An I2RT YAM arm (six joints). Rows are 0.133 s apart.
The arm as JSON. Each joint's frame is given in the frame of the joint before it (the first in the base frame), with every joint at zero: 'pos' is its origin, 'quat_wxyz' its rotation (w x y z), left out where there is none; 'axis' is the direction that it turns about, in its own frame. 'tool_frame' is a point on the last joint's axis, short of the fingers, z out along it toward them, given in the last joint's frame.
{
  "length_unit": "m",
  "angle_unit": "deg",
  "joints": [
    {
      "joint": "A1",
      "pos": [
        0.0,
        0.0,
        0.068
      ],
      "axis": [
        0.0,
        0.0,
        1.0
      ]
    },
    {
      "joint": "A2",
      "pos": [
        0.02,
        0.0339,
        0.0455
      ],
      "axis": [
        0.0,
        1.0,
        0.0
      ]
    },
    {
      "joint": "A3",
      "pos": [
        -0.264,
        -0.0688,
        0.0
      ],
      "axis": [
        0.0,
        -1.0,
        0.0
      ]
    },
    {
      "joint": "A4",
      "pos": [
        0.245,
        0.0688,
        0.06
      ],
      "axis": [
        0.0,
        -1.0,
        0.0
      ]
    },
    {
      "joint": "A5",
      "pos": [
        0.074,
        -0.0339,
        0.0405
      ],
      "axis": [
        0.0,
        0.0,
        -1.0
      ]
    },
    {
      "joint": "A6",
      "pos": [
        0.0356,
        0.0,
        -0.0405
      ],
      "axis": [
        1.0,
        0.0,
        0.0
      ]
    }
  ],
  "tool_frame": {
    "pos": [
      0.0,
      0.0,
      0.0
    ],
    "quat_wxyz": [
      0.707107,
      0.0,
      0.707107,
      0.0
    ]
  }
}
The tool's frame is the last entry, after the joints.
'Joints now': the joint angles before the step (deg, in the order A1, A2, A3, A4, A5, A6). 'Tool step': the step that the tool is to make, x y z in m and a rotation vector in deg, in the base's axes. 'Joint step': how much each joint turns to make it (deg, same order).
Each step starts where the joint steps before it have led.
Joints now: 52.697 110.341 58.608 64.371 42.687 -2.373
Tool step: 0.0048 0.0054 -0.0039 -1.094 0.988 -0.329
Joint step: -0.057 1.393 1.693 -1.828 0.291 0.087
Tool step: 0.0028 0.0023 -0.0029 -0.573 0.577 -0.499
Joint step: -0.087 0.816 0.812 -0.831 0.425 0.044
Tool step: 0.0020 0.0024 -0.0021 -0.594 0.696 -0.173
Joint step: -0.005 0.555 0.757 -1.249 0.198 0.221
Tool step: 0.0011 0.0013 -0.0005 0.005 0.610 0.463
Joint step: -0.037 0.094 0.432 -1.233 -0.420 0.768
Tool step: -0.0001 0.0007 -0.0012 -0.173 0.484 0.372
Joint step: 0.051 0.025 0.052 -0.758 -0.279 0.439
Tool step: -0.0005 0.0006 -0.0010 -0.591 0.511 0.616
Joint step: 0.070 -0.117 -0.033 -0.970 -0.536 0.156
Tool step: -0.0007 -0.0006 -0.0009 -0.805 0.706 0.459
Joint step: -0.002 -0.386 -0.261 -1.303 -0.451 0.164
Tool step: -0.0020 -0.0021 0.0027 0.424 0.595 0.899
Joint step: -0.010 -1.131 -0.565 -1.306 -0.840 1.080
